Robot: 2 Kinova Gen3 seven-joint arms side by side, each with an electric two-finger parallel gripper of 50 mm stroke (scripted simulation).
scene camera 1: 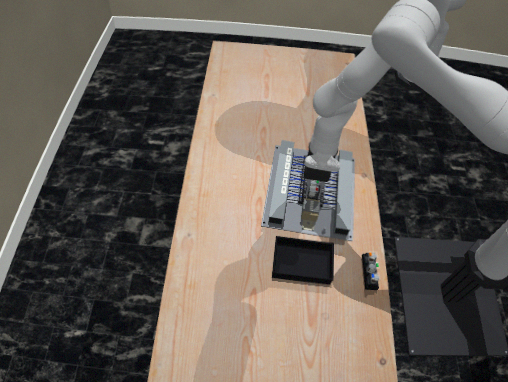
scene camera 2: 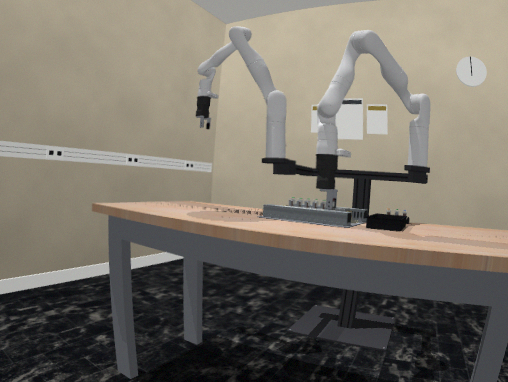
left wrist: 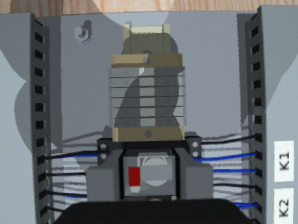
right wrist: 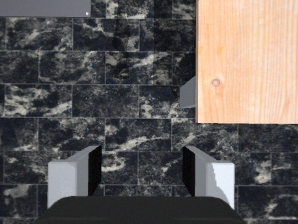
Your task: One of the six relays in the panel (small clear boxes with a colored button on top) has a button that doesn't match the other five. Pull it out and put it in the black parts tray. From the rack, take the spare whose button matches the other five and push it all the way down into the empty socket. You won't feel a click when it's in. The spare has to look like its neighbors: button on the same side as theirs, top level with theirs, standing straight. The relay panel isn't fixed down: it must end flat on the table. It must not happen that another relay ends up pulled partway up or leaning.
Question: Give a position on a relay panel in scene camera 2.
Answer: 340,218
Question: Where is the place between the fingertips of my left gripper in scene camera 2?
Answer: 331,208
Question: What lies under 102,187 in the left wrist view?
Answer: My left gripper.
